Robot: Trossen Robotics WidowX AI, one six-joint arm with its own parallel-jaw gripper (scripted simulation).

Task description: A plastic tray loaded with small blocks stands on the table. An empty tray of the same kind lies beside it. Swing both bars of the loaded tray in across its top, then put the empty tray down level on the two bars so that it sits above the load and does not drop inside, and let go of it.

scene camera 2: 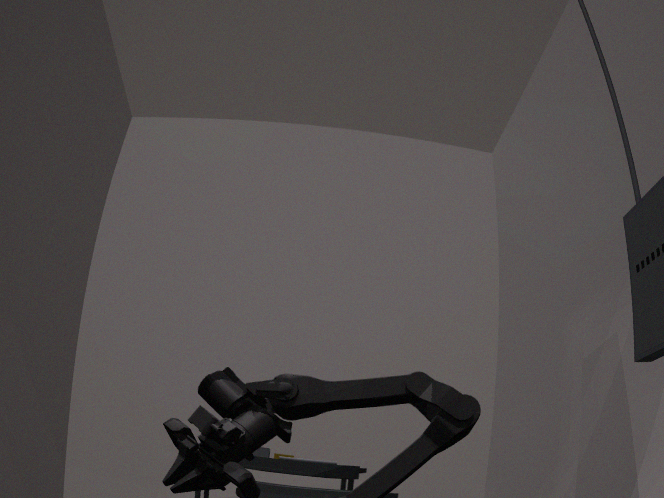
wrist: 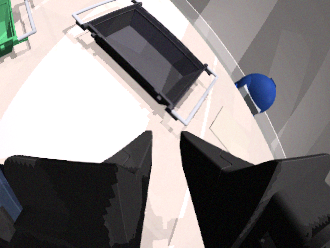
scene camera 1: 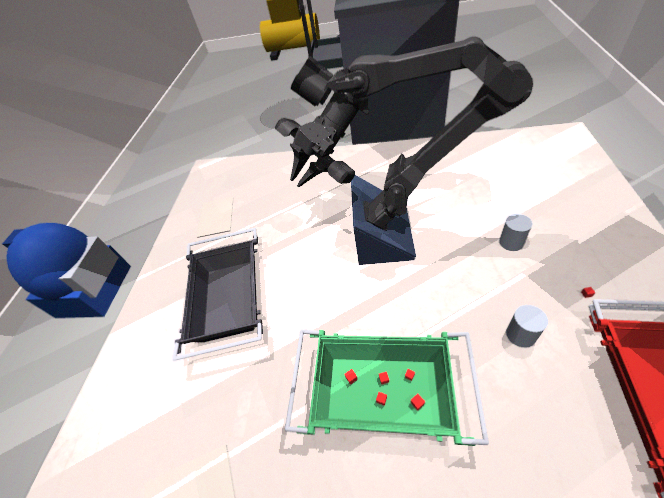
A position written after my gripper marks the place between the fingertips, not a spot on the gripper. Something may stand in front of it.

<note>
I see my gripper (scene camera 1: 294, 183) and a black tray (scene camera 1: 220, 301).
My gripper shows as well in the wrist view (wrist: 166, 138). Scene camera 2 does not show the black tray: it is out of frame.
</note>
